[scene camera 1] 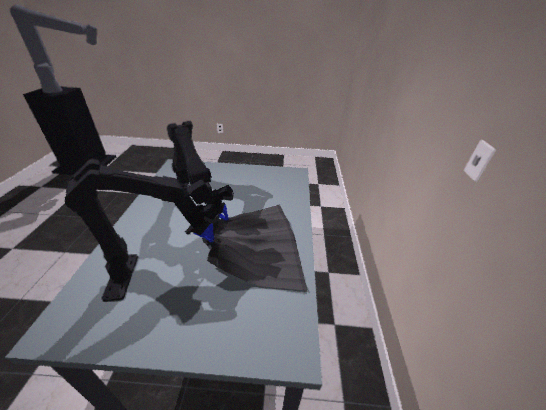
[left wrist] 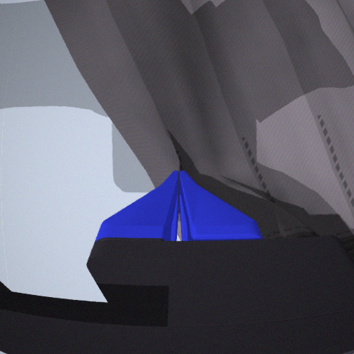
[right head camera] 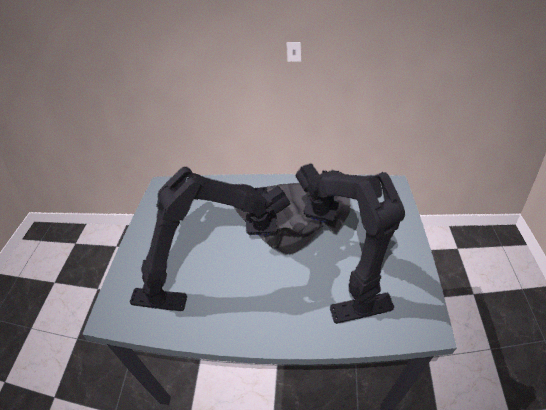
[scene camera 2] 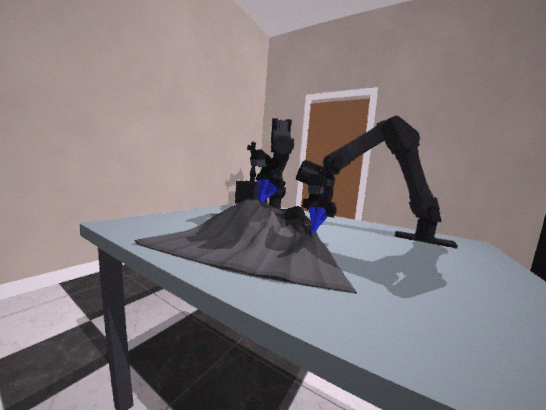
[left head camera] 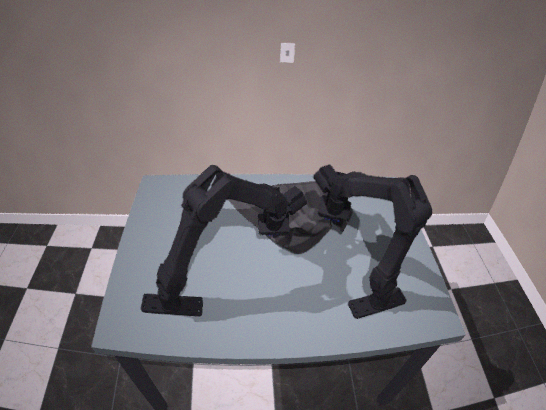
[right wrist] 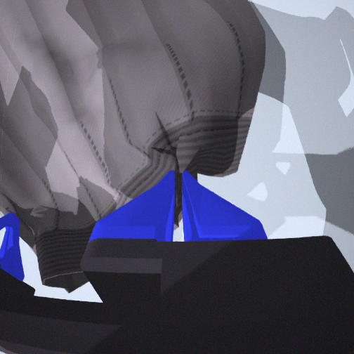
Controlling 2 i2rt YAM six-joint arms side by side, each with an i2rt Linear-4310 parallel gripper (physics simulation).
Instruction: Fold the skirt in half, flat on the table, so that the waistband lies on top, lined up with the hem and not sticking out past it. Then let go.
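The dark grey skirt [left head camera: 309, 202] [right head camera: 295, 212] [scene camera 1: 282, 240] [scene camera 2: 235, 252] [left wrist: 210, 75] [right wrist: 145, 75] spreads over the far part of the table in the head views, its wide hem toward the far edge. Its striped waistband [right wrist: 215, 142] is bunched and raised at the grippers. My left gripper [scene camera 2: 314, 232] [left wrist: 178, 178] is shut on the cloth at the skirt's side near the waistband. My right gripper [scene camera 2: 262, 201] [right wrist: 177, 178] is shut on the waistband, with cloth tented below it. The arms hide part of the skirt in the head views.
The pale blue table [left head camera: 240, 325] [right head camera: 240, 325] [scene camera 1: 250, 340] [scene camera 2: 400, 320] carries both arm bases. The grippers are close together; the left fingers also show at the left edge of the right wrist view. A black stand with a grey arm [scene camera 1: 65, 127] rises behind the table in scene camera 1.
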